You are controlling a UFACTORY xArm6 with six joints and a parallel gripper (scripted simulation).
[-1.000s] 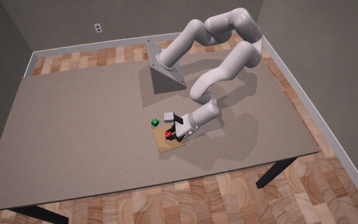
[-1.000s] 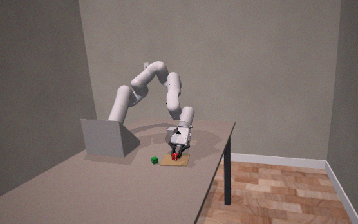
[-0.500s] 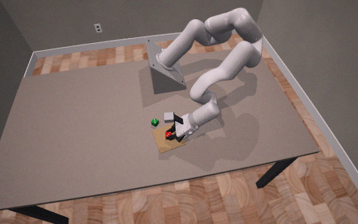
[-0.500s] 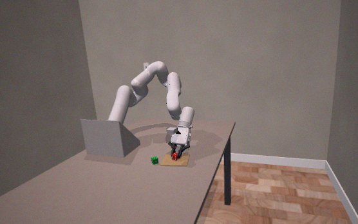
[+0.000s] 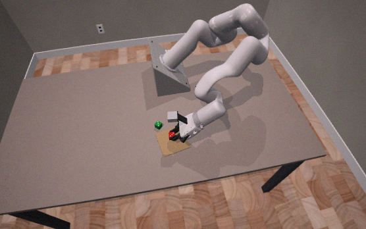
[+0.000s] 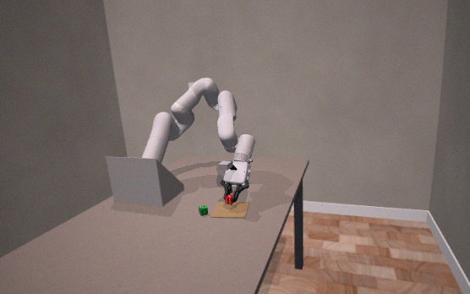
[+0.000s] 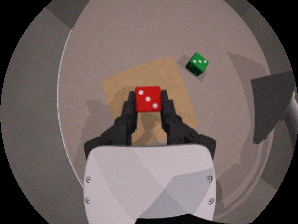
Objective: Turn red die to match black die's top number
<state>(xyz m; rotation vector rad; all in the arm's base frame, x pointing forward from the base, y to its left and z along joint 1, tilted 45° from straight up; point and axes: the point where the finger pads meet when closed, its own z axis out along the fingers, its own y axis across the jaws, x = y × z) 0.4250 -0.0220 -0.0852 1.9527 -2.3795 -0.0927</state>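
Right now the tan mat is 60 mm below my hand and 10 mm to the right of it. Round my hand: black die: 170 mm to the left, 60 mm behind, 40 mm below; then green die: 100 mm behind, 60 mm to the right, 40 mm below; then red die: 10 mm to the right, 10 mm below.
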